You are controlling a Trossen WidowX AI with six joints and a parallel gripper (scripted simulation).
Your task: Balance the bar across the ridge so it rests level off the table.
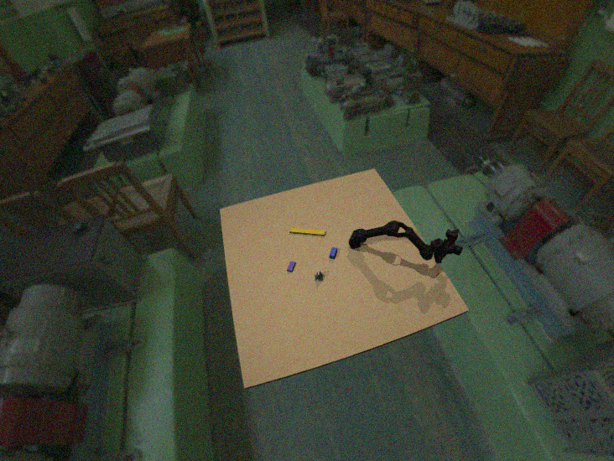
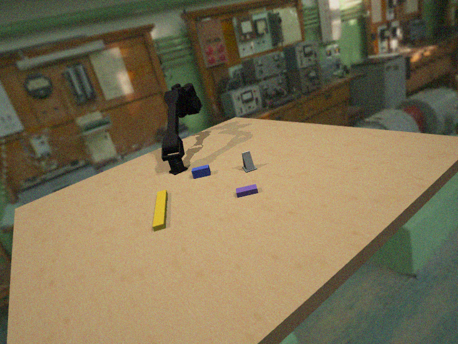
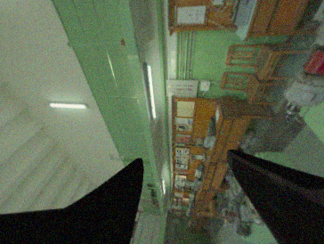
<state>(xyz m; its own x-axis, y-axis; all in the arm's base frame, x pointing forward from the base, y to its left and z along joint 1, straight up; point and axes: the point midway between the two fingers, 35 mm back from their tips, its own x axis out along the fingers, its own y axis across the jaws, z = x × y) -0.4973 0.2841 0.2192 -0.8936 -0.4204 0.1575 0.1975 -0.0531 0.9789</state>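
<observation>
My gripper tip is 80 cm short of the yellow bar, 47 cm to the left of it and 22 cm above it. The rest, counted from my gripper tip: blue block (69 cm ahead, 24 cm to the right, 21 cm below); purple block (97 cm ahead, 24 cm to the right, 22 cm below).
</observation>
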